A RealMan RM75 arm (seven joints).
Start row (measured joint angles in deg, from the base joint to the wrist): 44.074 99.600 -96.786 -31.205 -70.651 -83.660 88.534
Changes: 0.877 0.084 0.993 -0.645 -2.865 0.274 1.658; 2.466 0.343 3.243 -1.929 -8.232 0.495 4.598; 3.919 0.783 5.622 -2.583 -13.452 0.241 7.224; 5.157 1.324 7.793 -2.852 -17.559 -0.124 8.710; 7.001 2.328 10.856 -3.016 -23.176 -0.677 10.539; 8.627 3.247 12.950 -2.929 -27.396 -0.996 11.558; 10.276 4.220 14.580 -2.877 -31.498 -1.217 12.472; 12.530 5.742 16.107 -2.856 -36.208 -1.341 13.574; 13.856 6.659 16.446 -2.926 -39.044 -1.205 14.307; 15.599 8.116 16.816 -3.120 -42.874 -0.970 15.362; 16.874 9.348 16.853 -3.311 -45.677 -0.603 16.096; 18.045 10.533 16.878 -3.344 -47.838 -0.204 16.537; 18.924 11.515 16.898 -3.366 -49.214 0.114 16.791; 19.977 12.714 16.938 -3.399 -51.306 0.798 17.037
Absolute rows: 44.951 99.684 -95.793 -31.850 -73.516 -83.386 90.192; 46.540 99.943 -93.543 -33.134 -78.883 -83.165 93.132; 47.993 100.383 -91.164 -33.788 -84.103 -83.419 95.758; 49.231 100.924 -88.993 -34.057 -88.210 -83.784 97.244; 51.075 101.928 -85.930 -34.221 -93.827 -84.337 99.073; 52.701 102.847 -83.836 -34.134 -98.047 -84.656 100.092; 54.350 103.820 -82.206 -34.082 -102.149 -84.877 101.006; 56.604 105.342 -80.679 -34.061 -106.859 -85.001 102.108; 57.930 106.259 -80.340 -34.131 -109.695 -84.865 102.841; 59.673 107.716 -79.970 -34.325 -113.525 -84.630 103.896; 60.948 108.948 -79.933 -34.516 -116.328 -84.263 104.630; 62.119 110.133 -79.908 -34.549 -118.489 -83.864 105.071; 62.998 111.115 -79.888 -34.571 -119.865 -83.546 105.325; 64.051 112.314 -79.848 -34.604 -121.957 -82.862 105.571
